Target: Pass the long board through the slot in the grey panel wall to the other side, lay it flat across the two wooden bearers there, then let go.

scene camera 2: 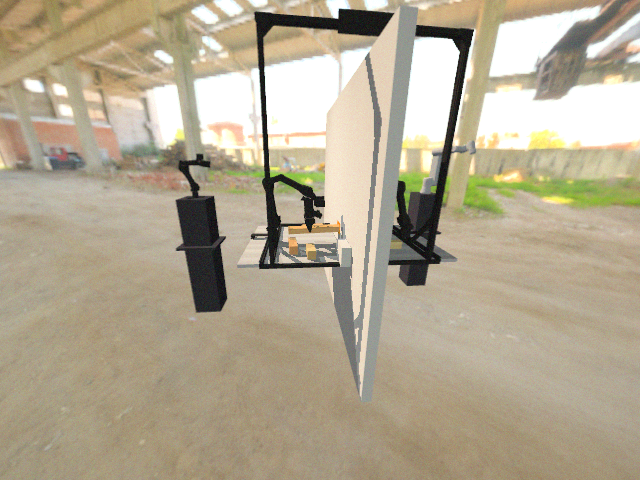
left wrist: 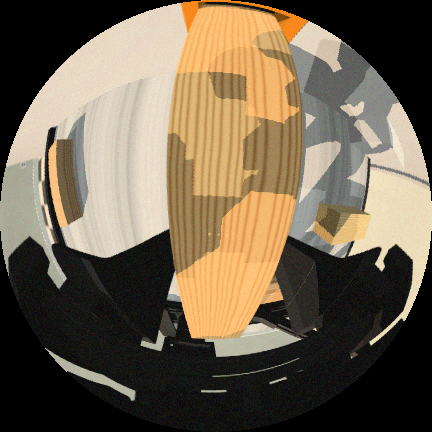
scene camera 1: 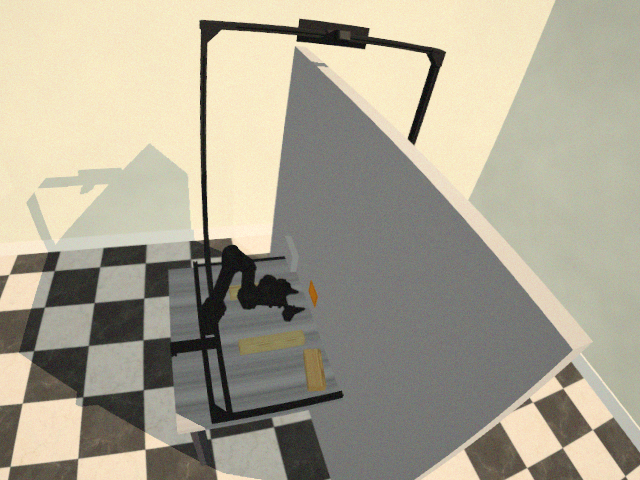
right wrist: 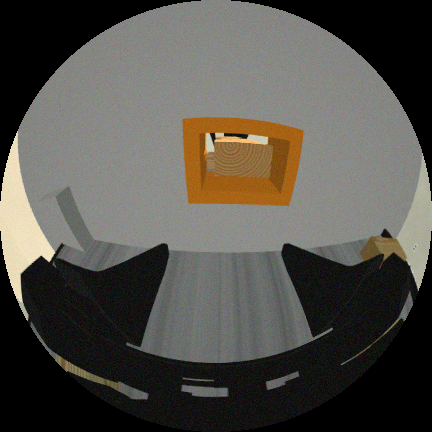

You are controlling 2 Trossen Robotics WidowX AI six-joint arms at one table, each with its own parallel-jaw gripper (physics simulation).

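Frame: origin at the left arm's base, x left, y back, z up, level; centimetres.
Seen in the pictures: left gripper, between the fingertips: (scene camera 2: 309, 230) (left wrist: 224, 232); right gripper, between the fingertips: (scene camera 1: 301, 300) (right wrist: 227, 250); right arm's base, origin of its link: (scene camera 2: 404, 236) (scene camera 1: 208, 328).
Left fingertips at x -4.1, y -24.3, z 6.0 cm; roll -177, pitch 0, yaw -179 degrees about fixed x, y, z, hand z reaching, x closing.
Offsets run from my left fingertips to a thing's top centre. "*": to the spot under its first point.
The long board {dx +0.0, dy -3.5, dz +3.6 cm} (scene camera 2: 325, 228) (left wrist: 235, 150) is raised above the table and points at the orange-framed slot {* dx -2.3, dy -23.3, dz -0.1 cm} (scene camera 1: 312, 293) (left wrist: 296, 26) (right wrist: 240, 198) in the panel wall (scene camera 1: 392, 258) (scene camera 2: 351, 139) (right wrist: 215, 65). Its end face fills much of the opening in the right wrist view; how deep it sits is unclear. My left gripper (scene camera 2: 310, 228) (left wrist: 224, 232) is shut on the board. My right gripper (scene camera 1: 300, 301) (right wrist: 227, 250) is open and empty across the wall, facing the slot from slightly below. Two pale bearers {dx +14.8, dy -44.2, dz -3.6 cm} (scene camera 1: 271, 342) {dx -12.4, dy -43.9, dz -3.6 cm} (scene camera 1: 234, 292) lie on that side, one partly behind the arm.
A tan block {dx +29.4, dy -31.3, dz -4.2 cm} (scene camera 1: 314, 369) (right wrist: 382, 250) lies near the wall on the right arm's side. Two blocks {dx -11.8, dy +11.0, dz -3.0 cm} (scene camera 2: 293, 245) {dx -21.7, dy +0.8, dz -3.0 cm} (scene camera 2: 310, 251) stand on the left arm's side. A pale upright piece {* dx -25.0, dy -26.4, dz +2.1 cm} (scene camera 1: 292, 253) (right wrist: 75, 217) stands by the wall. A black frame (scene camera 1: 203, 129) (scene camera 2: 263, 103) surrounds the table.
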